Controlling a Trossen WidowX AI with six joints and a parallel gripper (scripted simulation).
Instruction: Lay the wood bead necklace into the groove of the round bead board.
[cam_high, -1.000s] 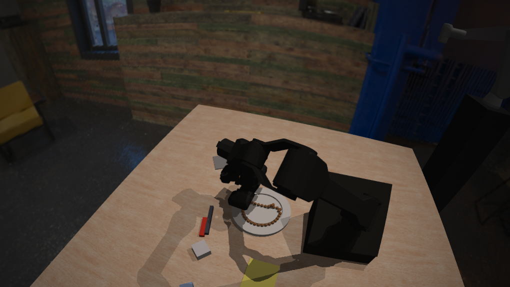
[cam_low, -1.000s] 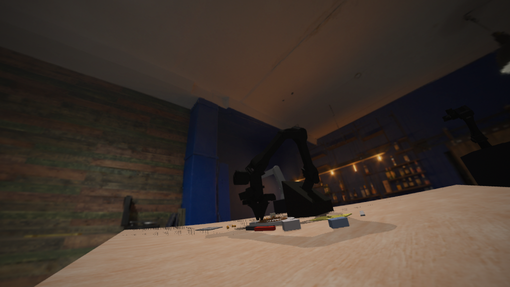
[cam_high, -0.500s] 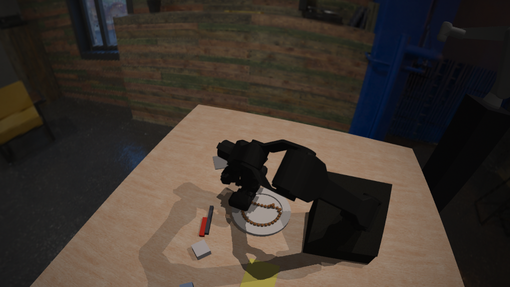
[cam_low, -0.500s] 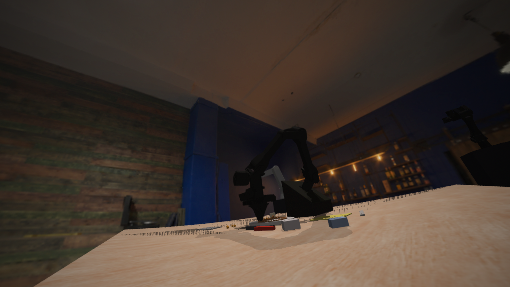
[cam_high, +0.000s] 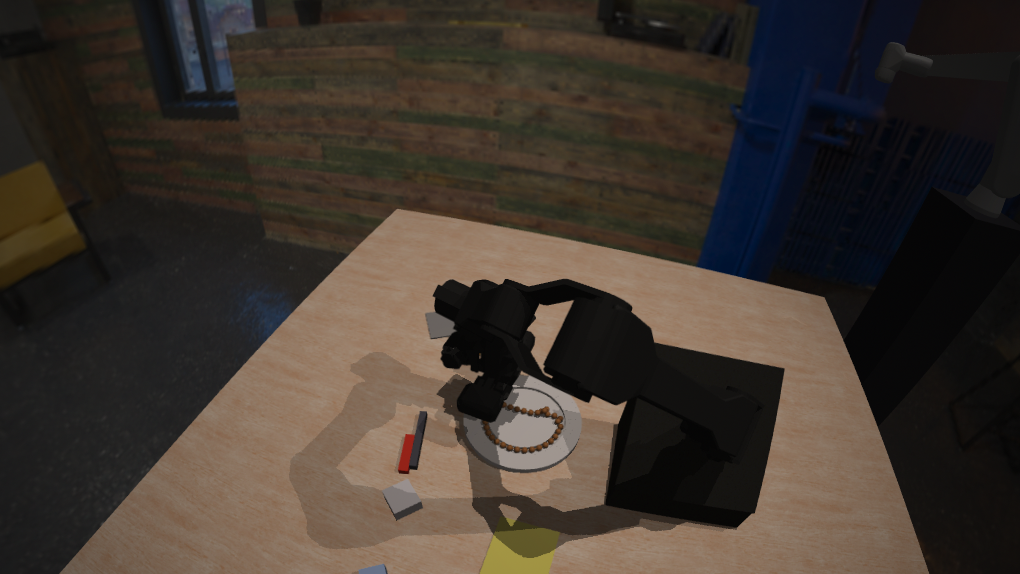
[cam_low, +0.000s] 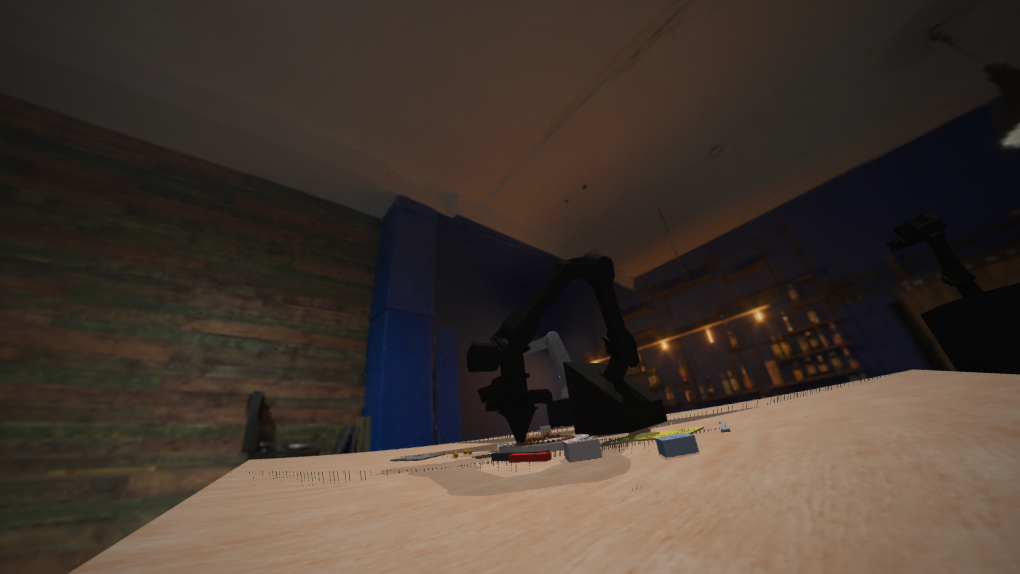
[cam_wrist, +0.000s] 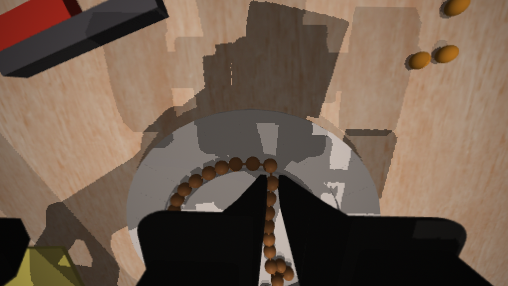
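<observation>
Right now my gripper tip is 50 mm past the round white bead board, 20 mm to the right of it and 10 mm above it. Also, from my gripper tip: grey block 90 mm ahead, 220 mm to the left; then dark bar 110 mm ahead, 120 mm to the left, 10 mm below; then pale cube 190 mm behind, 90 mm to the right.
</observation>
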